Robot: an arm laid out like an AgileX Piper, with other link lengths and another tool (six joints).
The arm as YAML. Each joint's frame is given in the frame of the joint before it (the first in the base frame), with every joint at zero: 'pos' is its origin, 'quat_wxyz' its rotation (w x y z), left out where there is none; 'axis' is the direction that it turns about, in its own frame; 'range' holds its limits. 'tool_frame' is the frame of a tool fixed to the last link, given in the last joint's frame.
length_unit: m
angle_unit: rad
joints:
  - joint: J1
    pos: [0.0, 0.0, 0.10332]
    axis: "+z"
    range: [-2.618, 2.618]
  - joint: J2
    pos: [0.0, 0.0, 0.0]
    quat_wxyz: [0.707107, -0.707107, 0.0, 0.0]
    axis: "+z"
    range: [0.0, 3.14]
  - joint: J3
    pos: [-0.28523, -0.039, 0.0]
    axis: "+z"
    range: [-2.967, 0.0]
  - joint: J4
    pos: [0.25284, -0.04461, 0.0]
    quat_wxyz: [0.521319, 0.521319, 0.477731, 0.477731]
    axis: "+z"
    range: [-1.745, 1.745]
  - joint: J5
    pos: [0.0, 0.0, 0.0]
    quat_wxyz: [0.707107, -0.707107, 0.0, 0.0]
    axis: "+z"
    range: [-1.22, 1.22]
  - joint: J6
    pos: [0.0, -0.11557, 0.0]
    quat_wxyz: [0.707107, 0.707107, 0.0, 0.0]
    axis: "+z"
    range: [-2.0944, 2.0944]
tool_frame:
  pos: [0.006, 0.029, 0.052]
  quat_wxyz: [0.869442, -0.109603, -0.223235, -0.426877]
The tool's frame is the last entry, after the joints.
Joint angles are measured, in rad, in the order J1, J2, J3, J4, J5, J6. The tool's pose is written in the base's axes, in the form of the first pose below.
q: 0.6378 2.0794 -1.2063 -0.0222 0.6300 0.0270
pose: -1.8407, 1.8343, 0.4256, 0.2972, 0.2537, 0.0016
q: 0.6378 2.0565 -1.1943 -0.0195 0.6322 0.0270
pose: -1.8337, 1.8285, 0.4247, 0.2954, 0.2527, 0.0078
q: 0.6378 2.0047 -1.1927 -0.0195 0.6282 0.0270
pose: -1.8075, 1.7825, 0.4089, 0.2991, 0.2554, 0.0278
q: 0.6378 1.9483 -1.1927 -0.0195 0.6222 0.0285
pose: -1.7754, 1.7309, 0.3908, 0.3028, 0.2582, 0.0503
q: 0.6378 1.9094 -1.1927 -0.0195 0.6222 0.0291
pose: -1.7554, 1.6987, 0.3796, 0.3042, 0.2593, 0.0658
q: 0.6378 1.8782 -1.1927 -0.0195 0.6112 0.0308
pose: -1.7327, 1.6644, 0.3679, 0.3064, 0.2610, 0.0788
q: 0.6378 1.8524 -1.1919 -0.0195 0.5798 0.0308
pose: -1.7045, 1.6168, 0.3527, 0.3106, 0.2641, 0.0909
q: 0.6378 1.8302 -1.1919 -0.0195 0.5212 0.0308
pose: -1.6636, 1.5488, 0.3315, 0.3177, 0.2697, 0.1041
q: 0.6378 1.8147 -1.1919 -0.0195 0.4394 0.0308
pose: -1.6137, 1.4673, 0.3066, 0.3271, 0.2769, 0.1174
